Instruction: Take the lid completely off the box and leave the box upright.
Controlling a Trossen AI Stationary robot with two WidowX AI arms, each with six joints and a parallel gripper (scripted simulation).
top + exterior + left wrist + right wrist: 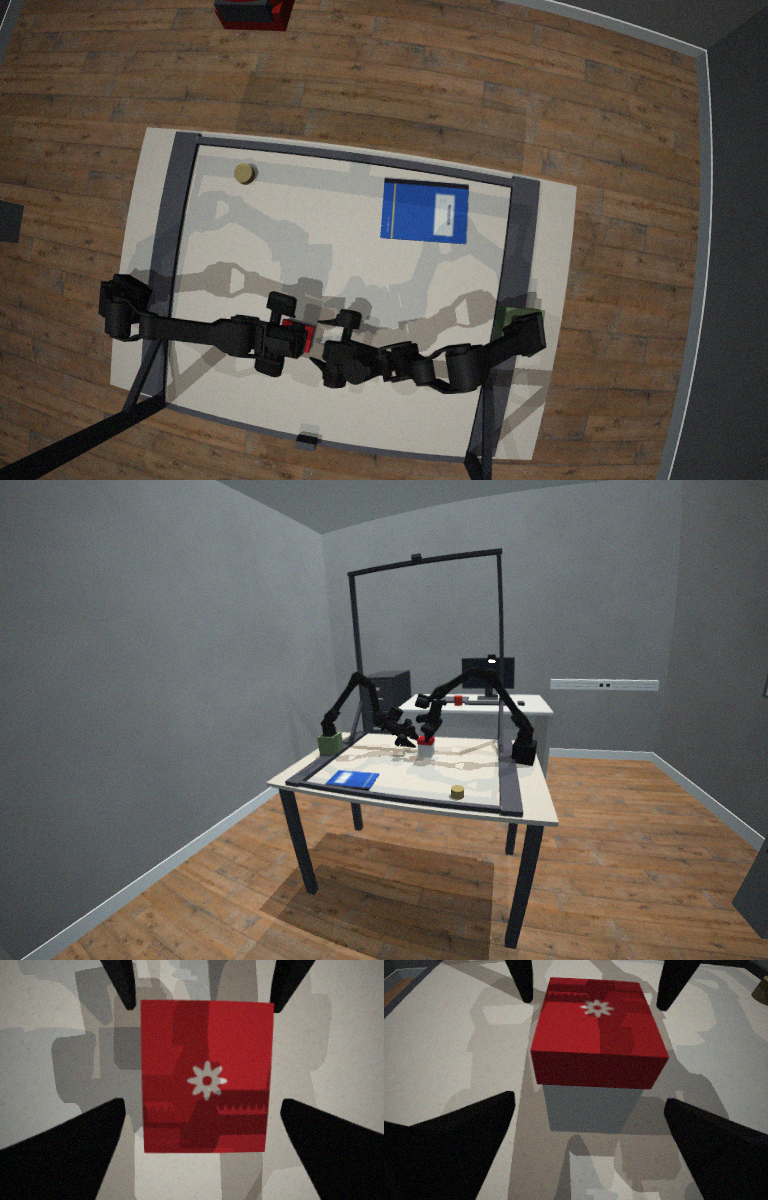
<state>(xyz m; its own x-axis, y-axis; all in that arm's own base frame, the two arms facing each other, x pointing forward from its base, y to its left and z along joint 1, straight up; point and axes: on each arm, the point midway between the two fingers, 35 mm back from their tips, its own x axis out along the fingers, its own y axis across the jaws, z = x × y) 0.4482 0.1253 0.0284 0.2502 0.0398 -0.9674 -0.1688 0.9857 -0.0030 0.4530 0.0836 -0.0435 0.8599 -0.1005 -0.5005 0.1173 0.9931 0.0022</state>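
My right gripper is now 10 mm short of the red lid, 70 mm to the right of it and 10 mm below it. Round my right hand: grey box 10 mm ahead, 70 mm to the left, 30 mm below.
My left hand is 4 cm above the red lid and 2 cm to the left of it. The rest, counted from my left hand: grey box (7 cm below, 2 cm to the right).
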